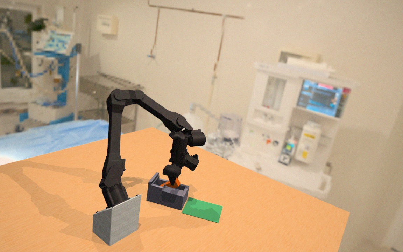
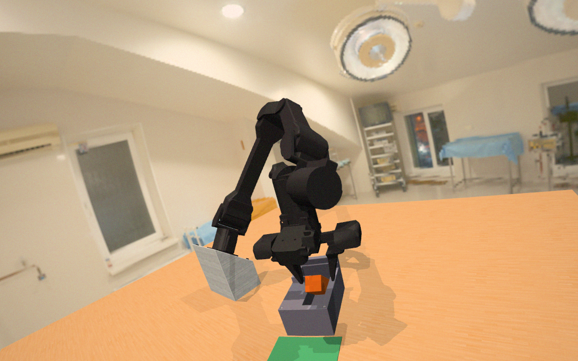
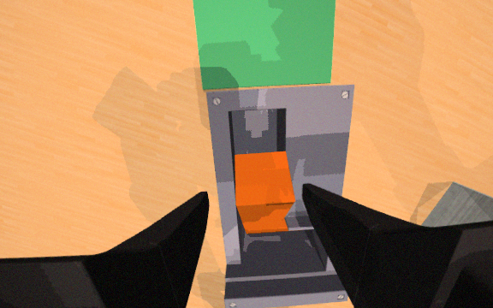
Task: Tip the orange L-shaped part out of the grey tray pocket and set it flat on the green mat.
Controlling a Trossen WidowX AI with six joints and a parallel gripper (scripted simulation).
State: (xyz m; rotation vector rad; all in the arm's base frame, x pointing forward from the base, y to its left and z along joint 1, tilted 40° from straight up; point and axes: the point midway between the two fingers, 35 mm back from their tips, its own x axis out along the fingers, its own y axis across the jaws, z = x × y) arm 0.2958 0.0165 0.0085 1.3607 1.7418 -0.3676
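Now: the orange L-shaped part 40 mm behind my gripper tip, 30 mm to the left of it and 40 mm below it. Round my gripper tip: green mat 40 mm ahead, 130 mm to the right, 100 mm below.
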